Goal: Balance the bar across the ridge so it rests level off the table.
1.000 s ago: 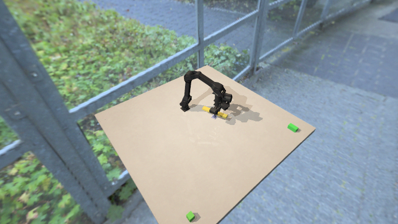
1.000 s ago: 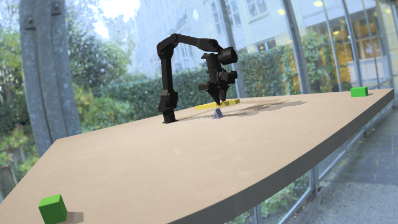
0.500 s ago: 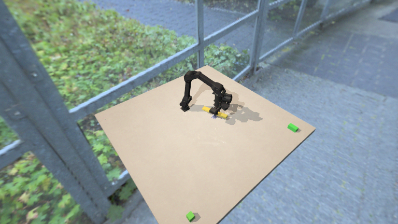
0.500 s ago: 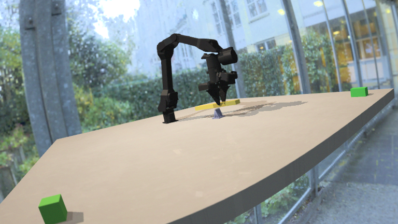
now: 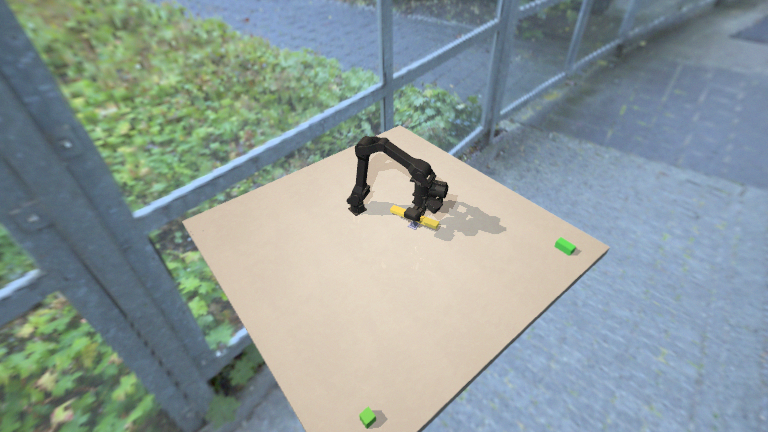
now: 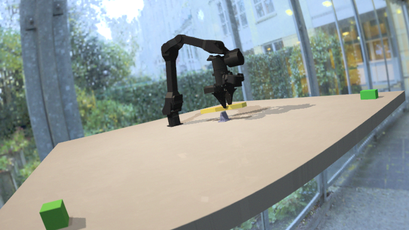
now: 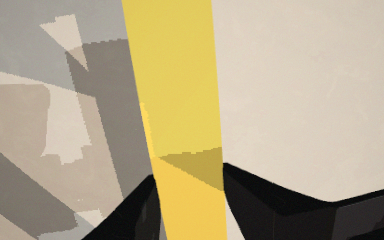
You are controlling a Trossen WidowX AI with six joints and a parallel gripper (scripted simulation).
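My gripper tip is now 3 cm past the yellow bar and 1 cm to the left of it. The rest, counted from my gripper tip: green cube: 64 cm to the right, 47 cm ahead, 4 cm below.
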